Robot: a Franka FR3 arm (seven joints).
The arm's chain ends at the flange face. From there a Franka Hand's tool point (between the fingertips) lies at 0.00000 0.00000 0.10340 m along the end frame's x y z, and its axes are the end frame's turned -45 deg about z.
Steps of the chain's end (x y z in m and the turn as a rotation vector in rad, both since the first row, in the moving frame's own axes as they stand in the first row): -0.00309, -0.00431, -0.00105, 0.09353, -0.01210, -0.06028; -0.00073, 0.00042, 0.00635, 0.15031, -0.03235, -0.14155
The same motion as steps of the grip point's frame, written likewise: 0.00657, -0.01312, -0.00151, 0.07469, 0.05758, -0.06028; 0.00681, -0.01409, 0.00513, 0.12916, 0.08341, -0.14155
